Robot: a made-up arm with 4 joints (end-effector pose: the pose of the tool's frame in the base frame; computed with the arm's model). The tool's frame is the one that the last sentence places.
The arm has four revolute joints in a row. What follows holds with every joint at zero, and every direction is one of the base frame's. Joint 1 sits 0.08 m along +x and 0.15 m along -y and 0.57 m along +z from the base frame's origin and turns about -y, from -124.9 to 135.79 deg. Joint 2 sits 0.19 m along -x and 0.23 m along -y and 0.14 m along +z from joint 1 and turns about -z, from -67.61 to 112.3 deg. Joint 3 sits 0.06 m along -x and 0.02 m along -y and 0.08 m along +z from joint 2 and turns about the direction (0.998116, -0.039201, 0.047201), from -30.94 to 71.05 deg. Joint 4 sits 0.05 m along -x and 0.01 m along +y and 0.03 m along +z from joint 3 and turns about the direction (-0.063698, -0.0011, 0.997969), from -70.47 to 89.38 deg. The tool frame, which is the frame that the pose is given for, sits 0.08 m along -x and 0.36 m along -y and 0.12 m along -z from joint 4; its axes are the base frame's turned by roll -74.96, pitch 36.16 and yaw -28.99 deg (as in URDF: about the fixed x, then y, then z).
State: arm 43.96 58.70 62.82 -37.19
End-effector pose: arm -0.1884 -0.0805 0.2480 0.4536 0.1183 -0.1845 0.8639
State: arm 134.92 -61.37 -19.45 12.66
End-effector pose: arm -0.1711 -0.6667 0.4532 -0.6138 -0.5366 -0.5514 0.1769
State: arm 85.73 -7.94 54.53 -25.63
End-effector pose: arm 0.1199 -0.5293 0.0733 -0.1220 -0.2307 0.0747 0.9625
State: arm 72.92 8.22 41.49 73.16
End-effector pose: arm 0.0228 -0.5161 0.6049 -0.5496 -0.5990 0.0425 0.5808
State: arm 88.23 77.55 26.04 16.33
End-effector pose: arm 0.0775 -0.3726 0.0633 0.1987 -0.2323 -0.3833 0.8716
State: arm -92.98 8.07 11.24 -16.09
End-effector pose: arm 0.1698 -0.6462 1.0790 -0.3116 0.9142 0.1513 0.2102
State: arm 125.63 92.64 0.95 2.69
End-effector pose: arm 0.3010 -0.1903 0.0469 0.4575 -0.2065 -0.3233 0.8022
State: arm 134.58 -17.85 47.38 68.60
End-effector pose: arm 0.0230 -0.4144 0.5727 -0.6085 -0.7811 -0.0994 0.0985
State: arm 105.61 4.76 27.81 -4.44
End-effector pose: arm 0.2163 -0.6445 0.1720 -0.1865 -0.4582 -0.1956 0.8468
